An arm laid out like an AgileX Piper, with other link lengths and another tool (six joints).
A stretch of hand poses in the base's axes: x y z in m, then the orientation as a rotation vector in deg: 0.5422, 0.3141, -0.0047, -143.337, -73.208, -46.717; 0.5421, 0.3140, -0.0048, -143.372, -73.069, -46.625; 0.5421, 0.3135, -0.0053, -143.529, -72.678, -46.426; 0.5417, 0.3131, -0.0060, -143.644, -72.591, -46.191; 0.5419, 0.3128, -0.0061, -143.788, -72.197, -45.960; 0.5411, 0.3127, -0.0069, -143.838, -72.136, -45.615; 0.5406, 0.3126, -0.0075, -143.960, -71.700, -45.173; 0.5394, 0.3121, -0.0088, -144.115, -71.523, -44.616; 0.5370, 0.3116, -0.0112, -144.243, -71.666, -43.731; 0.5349, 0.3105, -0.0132, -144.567, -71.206, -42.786; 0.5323, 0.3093, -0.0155, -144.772, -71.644, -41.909; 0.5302, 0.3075, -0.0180, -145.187, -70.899, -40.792; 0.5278, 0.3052, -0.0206, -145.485, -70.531, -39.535
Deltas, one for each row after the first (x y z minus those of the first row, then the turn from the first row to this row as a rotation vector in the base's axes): -0.0001, -0.0001, -0.0001, 0.041, 0.093, -0.069; -0.0001, -0.0006, -0.0006, 0.117, 0.303, -0.304; -0.0005, -0.0010, -0.0013, 0.058, 0.469, -0.370; -0.0003, -0.0013, -0.0014, 0.141, 0.703, -0.595; -0.0011, -0.0014, -0.0022, 0.109, 0.949, -0.600; -0.0016, -0.0015, -0.0028, 0.211, 1.343, -0.805; -0.0028, -0.0020, -0.0041, 0.141, 1.746, -0.889; -0.0052, -0.0025, -0.0065, -0.108, 2.299, -0.763; -0.0073, -0.0036, -0.0085, -0.198, 3.010, -1.015; -0.0099, -0.0048, -0.0108, -0.668, 3.465, -0.793; -0.0120, -0.0066, -0.0133, -0.705, 4.347, -1.207; -0.0144, -0.0089, -0.0159, -0.874, 5.246, -1.367
